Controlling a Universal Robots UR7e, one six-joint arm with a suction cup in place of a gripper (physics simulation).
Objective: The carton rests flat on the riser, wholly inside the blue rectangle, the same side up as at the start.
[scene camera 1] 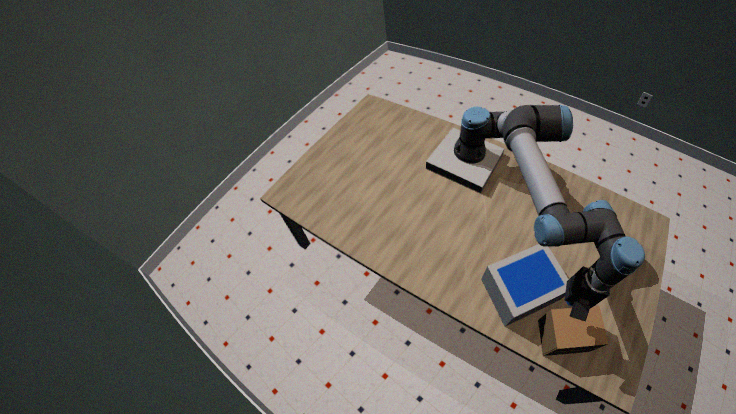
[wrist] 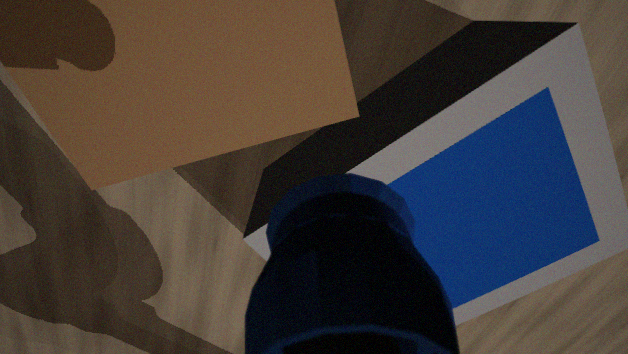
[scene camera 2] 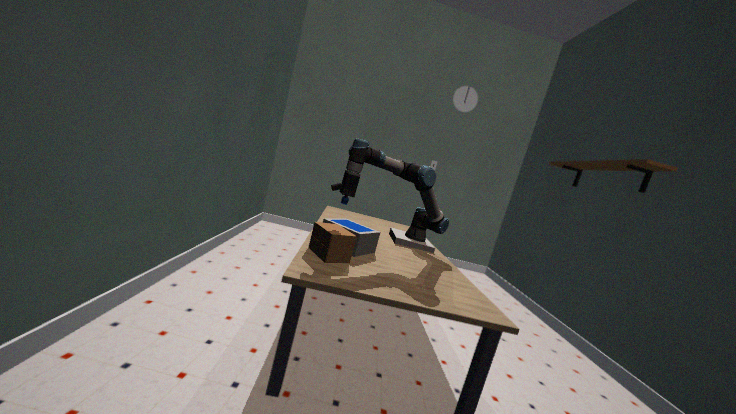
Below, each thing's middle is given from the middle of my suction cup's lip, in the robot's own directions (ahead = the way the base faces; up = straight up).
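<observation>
Brown carton (scene camera 1: pixel 560 334): 3 cm ahead of my suction cup, 8 cm to the left, 19 cm below.
</observation>
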